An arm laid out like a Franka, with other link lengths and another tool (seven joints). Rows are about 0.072 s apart.
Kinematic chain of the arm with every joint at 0, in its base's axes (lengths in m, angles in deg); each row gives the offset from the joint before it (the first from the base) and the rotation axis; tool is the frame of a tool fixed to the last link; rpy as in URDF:
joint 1: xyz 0 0 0.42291 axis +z
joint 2: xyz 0 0 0 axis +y
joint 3: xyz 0 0 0.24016 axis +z
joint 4: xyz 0.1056 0 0 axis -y
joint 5: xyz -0.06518 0 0.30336 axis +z
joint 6: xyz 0 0 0 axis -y
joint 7: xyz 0.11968 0 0 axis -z
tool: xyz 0.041 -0.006 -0.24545 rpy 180 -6.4 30
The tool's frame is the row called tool.
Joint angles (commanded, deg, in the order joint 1, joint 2, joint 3, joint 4, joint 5, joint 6, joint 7), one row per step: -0.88 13.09 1.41 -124.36 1.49 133.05 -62.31; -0.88 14.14 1.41 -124.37 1.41 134.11 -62.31; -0.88 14.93 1.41 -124.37 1.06 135.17 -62.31; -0.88 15.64 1.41 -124.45 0.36 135.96 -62.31; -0.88 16.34 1.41 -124.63 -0.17 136.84 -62.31; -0.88 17.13 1.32 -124.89 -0.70 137.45 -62.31; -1.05 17.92 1.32 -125.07 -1.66 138.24 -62.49; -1.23 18.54 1.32 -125.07 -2.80 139.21 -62.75
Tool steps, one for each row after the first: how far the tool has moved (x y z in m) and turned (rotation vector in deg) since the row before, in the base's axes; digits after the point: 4 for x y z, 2 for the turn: 0.0004 -0.0001 -0.0076 -0.05 0.00 0.04; 0.0013 -0.0005 -0.0052 -0.23 -0.27 0.24; -0.0004 -0.0008 -0.0057 -0.44 -0.01 0.52; -0.0007 -0.0005 -0.0060 -0.32 -0.01 0.40; -0.0030 -0.0014 -0.0079 -0.34 0.44 0.33; -0.0019 -0.0023 -0.0071 -0.54 0.17 0.78; 0.0009 -0.0024 -0.0040 -0.62 -0.35 1.01
